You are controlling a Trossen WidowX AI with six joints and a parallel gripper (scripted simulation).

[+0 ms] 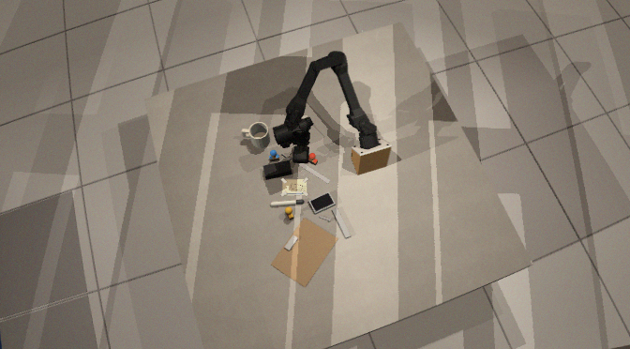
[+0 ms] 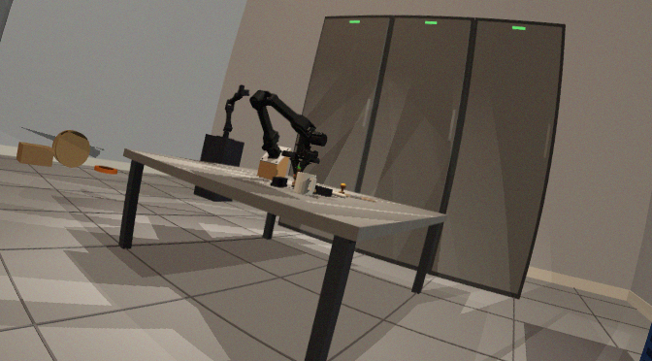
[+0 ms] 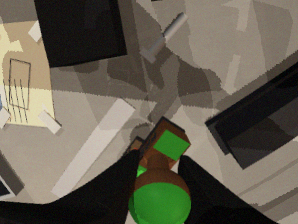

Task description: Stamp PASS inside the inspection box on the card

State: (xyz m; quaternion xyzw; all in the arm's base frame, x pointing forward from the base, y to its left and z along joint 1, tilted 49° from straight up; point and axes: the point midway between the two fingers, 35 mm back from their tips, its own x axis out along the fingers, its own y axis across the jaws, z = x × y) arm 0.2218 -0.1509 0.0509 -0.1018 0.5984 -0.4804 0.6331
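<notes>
My gripper tip is 22 cm to the right of the ink pad, 6 cm above it and 2 cm short of it. From my gripper tip the other things lie so: grey ruler 8 cm to the left, 6 cm below, 1 cm behind; green-knobbed stamp right at my gripper tip; red-knobbed stamp 4 cm to the left, 4 cm below, 2 cm behind.
</notes>
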